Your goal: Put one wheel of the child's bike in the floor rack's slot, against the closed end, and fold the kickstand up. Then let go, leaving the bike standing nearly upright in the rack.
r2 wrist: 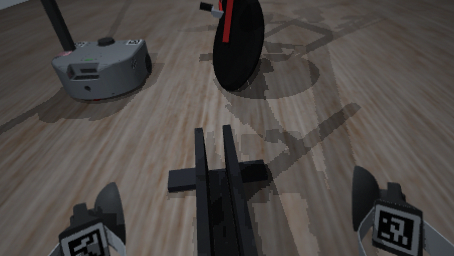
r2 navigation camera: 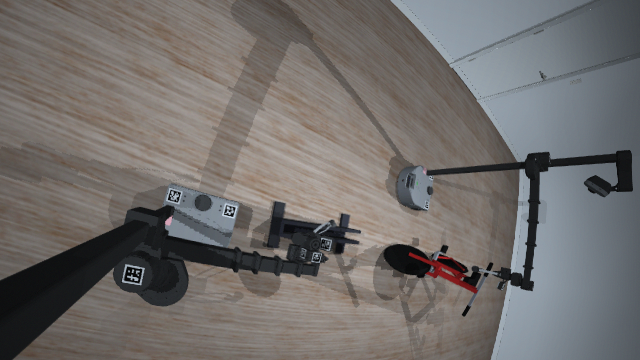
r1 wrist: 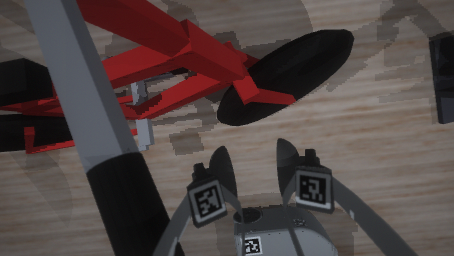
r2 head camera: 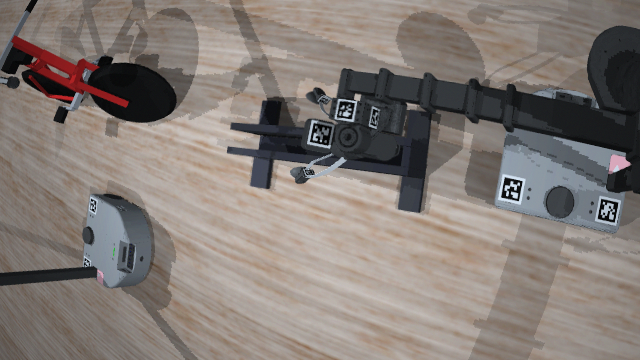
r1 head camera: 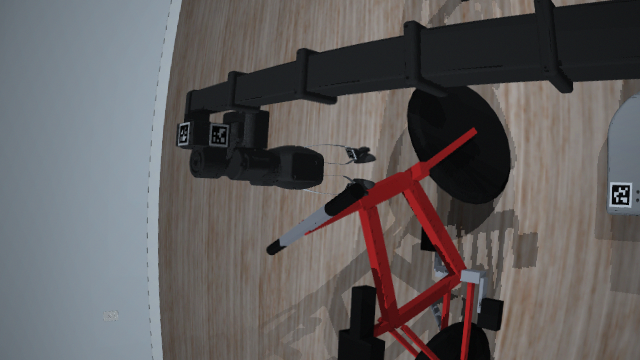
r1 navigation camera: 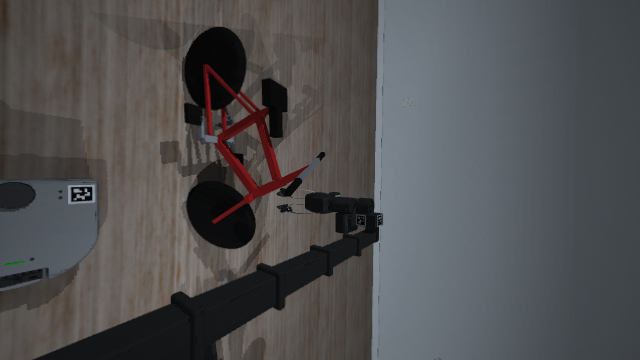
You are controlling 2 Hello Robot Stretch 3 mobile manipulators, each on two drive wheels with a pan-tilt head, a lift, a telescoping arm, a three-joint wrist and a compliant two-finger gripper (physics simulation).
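The red child's bike (r1 head camera: 379,255) (r1 navigation camera: 269,150) (r1 wrist: 215,60) (r2 head camera: 47,57) (r2 navigation camera: 450,275) stands leaning on the floor. Its front wheel (r1 head camera: 460,150) (r2 head camera: 132,92) (r2 wrist: 240,45) is a short way outside the open end of the dark floor rack (r2 head camera: 414,192) (r2 navigation camera: 276,225) (r2 wrist: 182,180). The kickstand cannot be made out. The r1 gripper (r1 head camera: 364,170) (r1 navigation camera: 284,200) (r1 wrist: 254,162) is open, with the handlebar's black grip (r1 wrist: 125,200) just outside one finger, not between them. The r2 gripper (r2 head camera: 306,134) (r2 wrist: 237,200) is wide open over the rack, its fingers on either side of the rails.
The r1 base (r1 navigation camera: 50,220) (r2 head camera: 117,240) (r2 navigation camera: 415,187) (r2 wrist: 102,70) stands to one side between bike and rack. The r2 base (r2 head camera: 555,165) stands past the rack's closed end. A pale wall (r1 head camera: 80,150) (r1 navigation camera: 500,150) is behind the r1 wrist.
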